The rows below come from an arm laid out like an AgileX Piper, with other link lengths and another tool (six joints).
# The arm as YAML. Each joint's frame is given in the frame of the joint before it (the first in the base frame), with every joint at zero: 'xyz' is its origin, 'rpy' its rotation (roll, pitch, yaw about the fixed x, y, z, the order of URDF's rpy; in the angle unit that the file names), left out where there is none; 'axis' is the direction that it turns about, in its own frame. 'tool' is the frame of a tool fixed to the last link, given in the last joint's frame.
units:
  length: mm
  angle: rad
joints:
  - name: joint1
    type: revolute
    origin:
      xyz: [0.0, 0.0, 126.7]
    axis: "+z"
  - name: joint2
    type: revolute
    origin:
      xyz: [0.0, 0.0, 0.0]
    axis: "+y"
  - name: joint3
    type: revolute
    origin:
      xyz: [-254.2, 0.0, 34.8]
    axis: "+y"
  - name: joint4
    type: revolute
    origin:
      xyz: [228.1, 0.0, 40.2]
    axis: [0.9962, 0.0, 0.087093]
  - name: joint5
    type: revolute
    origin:
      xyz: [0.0, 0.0, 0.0]
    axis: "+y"
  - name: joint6
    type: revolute
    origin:
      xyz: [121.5, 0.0, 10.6]
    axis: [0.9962, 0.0, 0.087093]
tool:
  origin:
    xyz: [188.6, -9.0, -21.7]
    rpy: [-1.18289, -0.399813, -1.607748]
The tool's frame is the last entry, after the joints.
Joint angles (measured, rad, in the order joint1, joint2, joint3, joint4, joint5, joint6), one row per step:
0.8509 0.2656 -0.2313 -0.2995 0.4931 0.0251
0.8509 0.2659 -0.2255 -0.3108 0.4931 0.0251
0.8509 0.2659 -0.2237 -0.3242 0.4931 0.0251
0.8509 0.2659 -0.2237 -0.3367 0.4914 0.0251
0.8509 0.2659 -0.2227 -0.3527 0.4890 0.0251
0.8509 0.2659 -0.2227 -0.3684 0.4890 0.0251
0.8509 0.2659 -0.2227 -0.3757 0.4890 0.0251
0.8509 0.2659 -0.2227 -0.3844 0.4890 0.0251
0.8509 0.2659 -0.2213 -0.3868 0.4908 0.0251
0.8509 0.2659 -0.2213 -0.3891 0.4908 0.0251
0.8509 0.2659 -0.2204 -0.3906 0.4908 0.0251
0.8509 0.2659 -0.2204 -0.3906 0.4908 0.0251
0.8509 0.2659 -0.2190 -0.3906 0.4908 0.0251
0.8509 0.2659 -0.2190 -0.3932 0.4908 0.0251
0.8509 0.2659 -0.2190 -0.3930 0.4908 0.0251
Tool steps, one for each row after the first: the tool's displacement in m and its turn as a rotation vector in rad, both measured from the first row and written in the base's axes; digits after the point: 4 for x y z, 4 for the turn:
0.0009 -0.0018 -0.0022 -0.0120 -0.0045 -0.0006
0.0024 -0.0035 -0.0023 -0.0222 -0.0133 -0.0012
0.0041 -0.0046 -0.0010 -0.0292 -0.0238 -0.0013
0.0061 -0.0060 0.0002 -0.0388 -0.0367 -0.0013
0.0080 -0.0078 0.0013 -0.0492 -0.0485 -0.0020
0.0089 -0.0086 0.0018 -0.0540 -0.0540 -0.0023
0.0099 -0.0095 0.0024 -0.0597 -0.0605 -0.0027
0.0100 -0.0103 0.0015 -0.0636 -0.0602 -0.0034
0.0103 -0.0105 0.0017 -0.0651 -0.0620 -0.0035
0.0104 -0.0108 0.0013 -0.0668 -0.0625 -0.0035
0.0104 -0.0108 0.0013 -0.0668 -0.0625 -0.0035
0.0103 -0.0109 0.0007 -0.0679 -0.0616 -0.0035
0.0106 -0.0112 0.0009 -0.0696 -0.0635 -0.0036
0.0106 -0.0112 0.0008 -0.0694 -0.0634 -0.0036

